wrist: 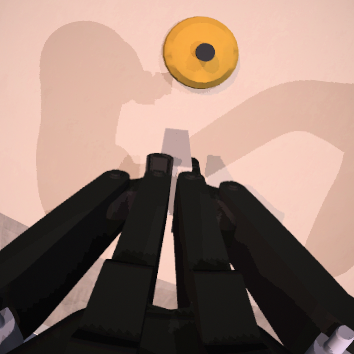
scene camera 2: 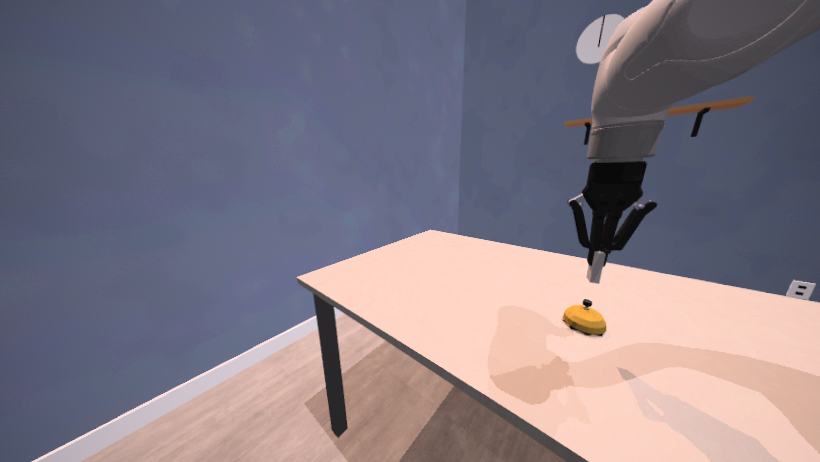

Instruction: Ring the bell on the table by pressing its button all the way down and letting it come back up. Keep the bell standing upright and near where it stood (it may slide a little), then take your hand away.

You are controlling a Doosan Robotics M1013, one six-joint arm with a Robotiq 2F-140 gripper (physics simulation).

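Frame: origin at the arm's base, x ahead, y left, z up, level; metres.
Seen in the pictures: gripper, fingertip midpoint: point(wrist: 174, 147) point(scene camera 2: 592, 280).
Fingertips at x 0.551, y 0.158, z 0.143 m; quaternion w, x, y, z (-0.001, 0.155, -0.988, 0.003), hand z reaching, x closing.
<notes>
Offsets run from my fingertips to a thing's top centre. Level surfaces: height alone.
The yellow bell @(0.003 m ahead, 0.071 m right, 0.083 m down) point(scene camera 2: 584, 321) point(wrist: 187, 37) stands upright on the table, with its dark round button @(0.003 m ahead, 0.071 m right, 0.083 m down) point(scene camera 2: 587, 302) point(wrist: 205, 52) on top. My gripper point(scene camera 2: 595, 268) point(wrist: 174, 147) is shut with nothing between its pale finger pads and points down. In the scene view its tips are above the bell, with a gap between them and the button. In the wrist view the bell lies ahead of the fingertips, near the top of the view, and its button is fully visible.
The table @(0.149 m down) point(scene camera 2: 401, 281) has its left corner and a dark leg point(scene camera 2: 329, 367) in view. Shadows of the arm fall across its top. A wooden shelf point(scene camera 2: 728, 105), a clock point(scene camera 2: 593, 43) and a socket point(scene camera 2: 801, 289) are on the wall behind.
</notes>
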